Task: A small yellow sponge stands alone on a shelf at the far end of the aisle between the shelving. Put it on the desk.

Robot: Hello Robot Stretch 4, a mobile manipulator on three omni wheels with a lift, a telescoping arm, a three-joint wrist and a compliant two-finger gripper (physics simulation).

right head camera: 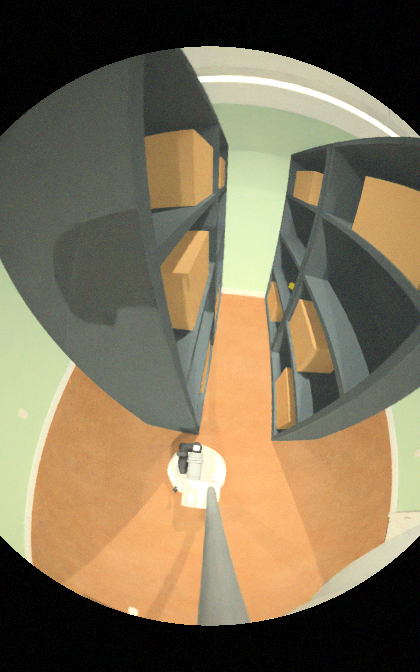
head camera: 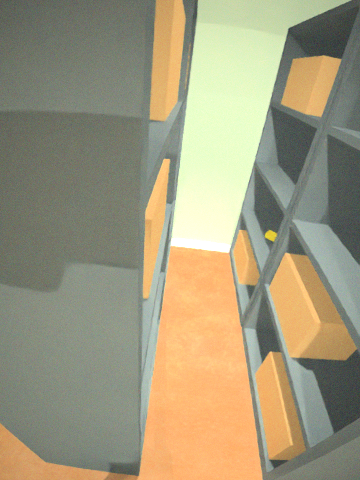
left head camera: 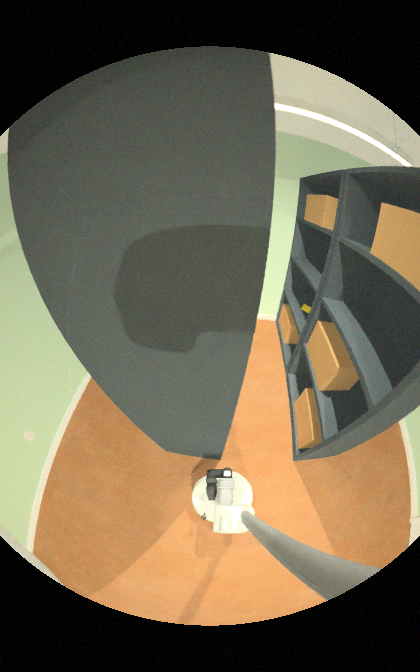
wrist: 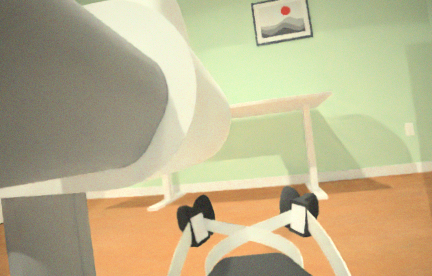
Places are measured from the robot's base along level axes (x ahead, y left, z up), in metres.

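Pixels of known places: gripper, fingertip midpoint: (wrist: 246, 206).
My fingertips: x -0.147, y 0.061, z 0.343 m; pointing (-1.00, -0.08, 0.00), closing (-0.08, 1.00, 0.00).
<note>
Behind a point stands the place of what it marks.
A small yellow sponge (head camera: 270, 235) {z 0.544, x 1.631, y -0.815 m} (left head camera: 306, 308) (right head camera: 291, 286) lies on a shelf of the right-hand shelving (head camera: 322, 250) {z 0.963, x 0.899, y -0.682 m} (left head camera: 357, 330) (right head camera: 340, 320), in its far section, above a box on the level below. My gripper (wrist: 246, 206) {z 0.343, x -0.147, y 0.061 m} is open, with its fingertips apart and nothing between them; it is far from the sponge. A white desk (wrist: 280, 106) {z 0.667, x -2.074, y 0.265 m} stands beyond the gripper against the green wall in the wrist view; its left part is hidden behind my arm.
The grey end panel of the left-hand shelving (head camera: 70, 200) {z 1.412, x 0.309, y 0.092 m} (left head camera: 150, 200) (right head camera: 100, 320) stands close in front. Between the two shelvings runs a narrow floor aisle (head camera: 200, 350) (left head camera: 260, 385) (right head camera: 240, 360) ending at the wall. Cardboard boxes (head camera: 312, 310) {z 0.776, x 0.726, y -0.642 m} (right head camera: 187, 280) fill several shelves.
</note>
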